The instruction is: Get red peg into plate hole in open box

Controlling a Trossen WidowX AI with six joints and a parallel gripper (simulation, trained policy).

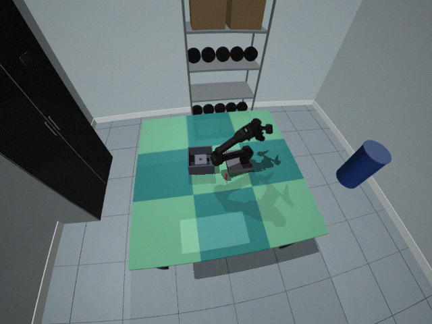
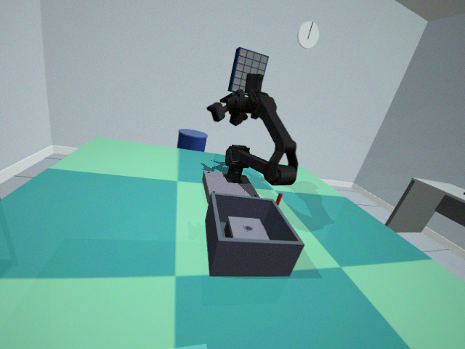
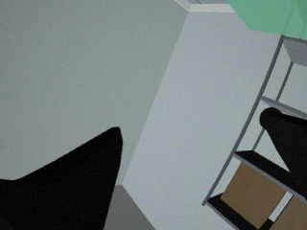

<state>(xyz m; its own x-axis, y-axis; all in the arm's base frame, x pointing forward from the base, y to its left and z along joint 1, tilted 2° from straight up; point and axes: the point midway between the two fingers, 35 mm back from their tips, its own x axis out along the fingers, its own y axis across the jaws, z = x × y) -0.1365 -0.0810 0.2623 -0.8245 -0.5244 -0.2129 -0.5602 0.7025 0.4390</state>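
The red peg is 33 cm ahead of my gripper tip, 21 cm to the left of it and 26 cm below it. Round my gripper tip: plate 49 cm ahead, 3 cm to the left, 26 cm below; box 49 cm ahead, 3 cm to the left, 27 cm below.
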